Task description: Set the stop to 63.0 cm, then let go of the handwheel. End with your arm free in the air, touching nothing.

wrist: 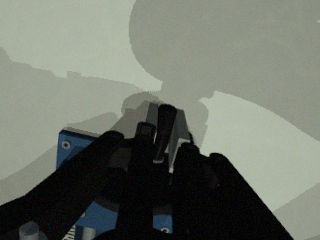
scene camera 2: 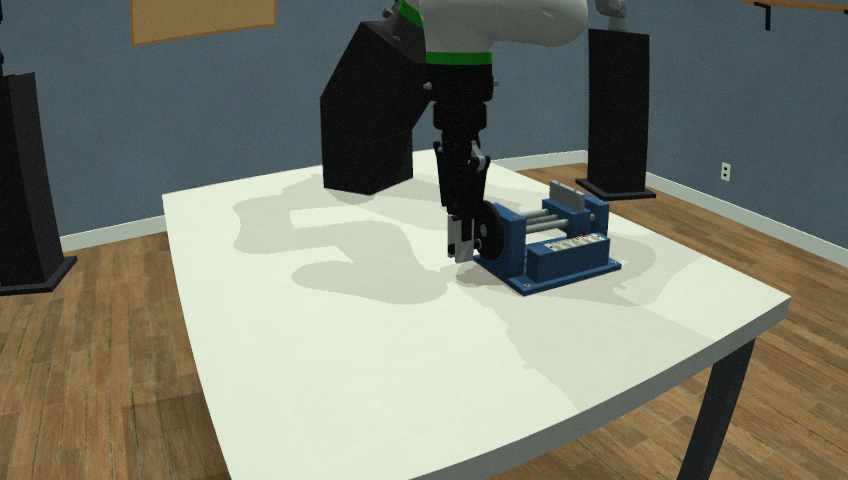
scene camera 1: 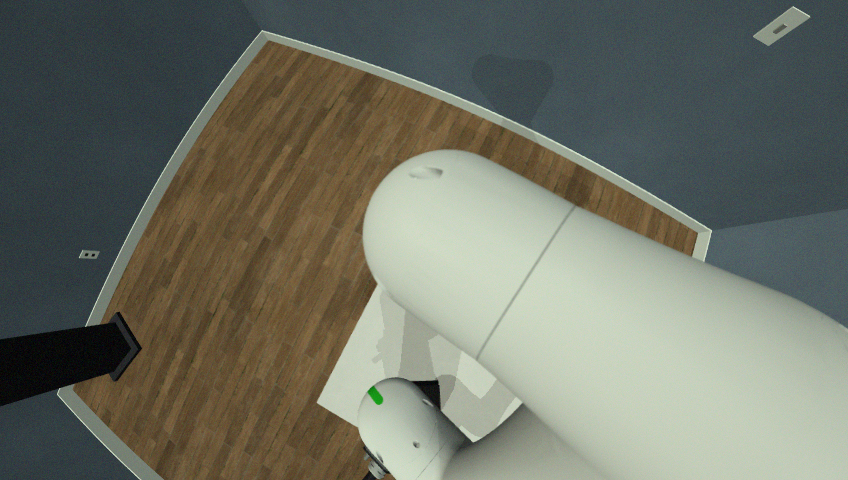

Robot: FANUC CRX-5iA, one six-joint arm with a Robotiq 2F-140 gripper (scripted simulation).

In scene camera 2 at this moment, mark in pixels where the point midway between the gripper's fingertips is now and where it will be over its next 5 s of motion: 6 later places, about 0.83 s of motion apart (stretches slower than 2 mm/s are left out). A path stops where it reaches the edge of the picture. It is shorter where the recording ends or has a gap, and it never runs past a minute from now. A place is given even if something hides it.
My gripper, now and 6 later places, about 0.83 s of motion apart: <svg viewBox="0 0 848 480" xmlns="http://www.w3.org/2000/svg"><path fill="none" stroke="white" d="M460 258L474 259L473 237L465 225L459 225L457 228L456 230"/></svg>
